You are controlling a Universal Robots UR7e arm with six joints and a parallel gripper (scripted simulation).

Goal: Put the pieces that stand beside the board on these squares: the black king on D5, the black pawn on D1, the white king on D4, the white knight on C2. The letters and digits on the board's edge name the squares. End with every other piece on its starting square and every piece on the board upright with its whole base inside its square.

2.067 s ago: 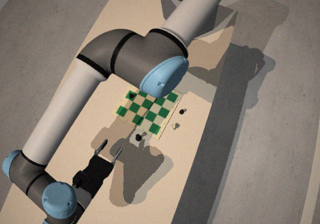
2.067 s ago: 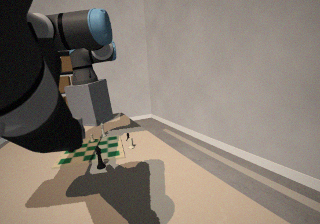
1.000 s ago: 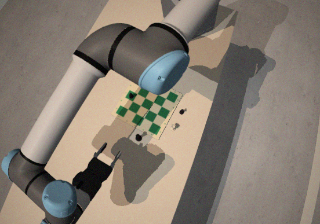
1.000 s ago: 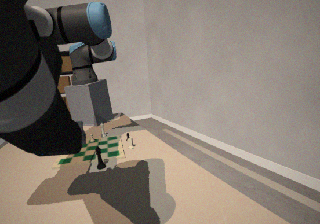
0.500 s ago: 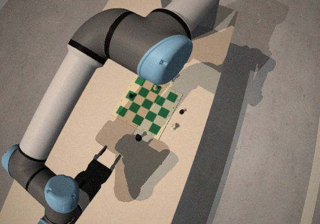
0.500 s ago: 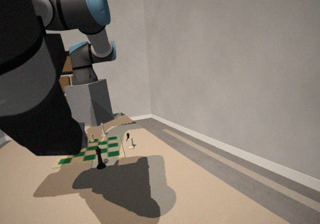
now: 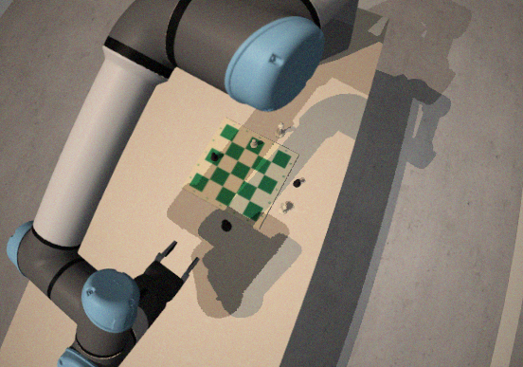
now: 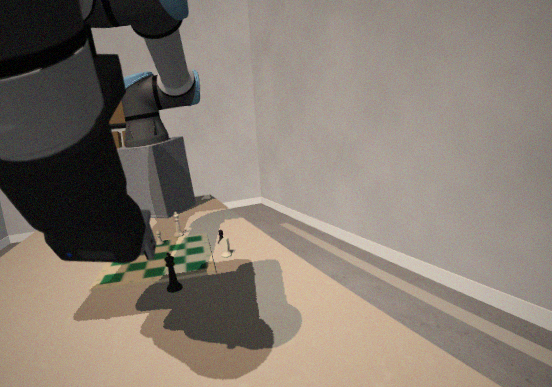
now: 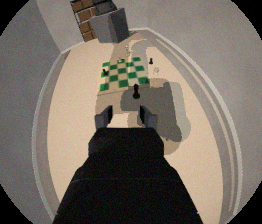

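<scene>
The black king lies 110 mm behind my hand, 100 mm below it and 40 mm to the left of it. From my hand the other things lie so: board (250 mm behind, 120 mm below); small white piece (330 mm behind, 110 mm below); white knight (210 mm behind, 140 mm to the left, 110 mm below).
</scene>
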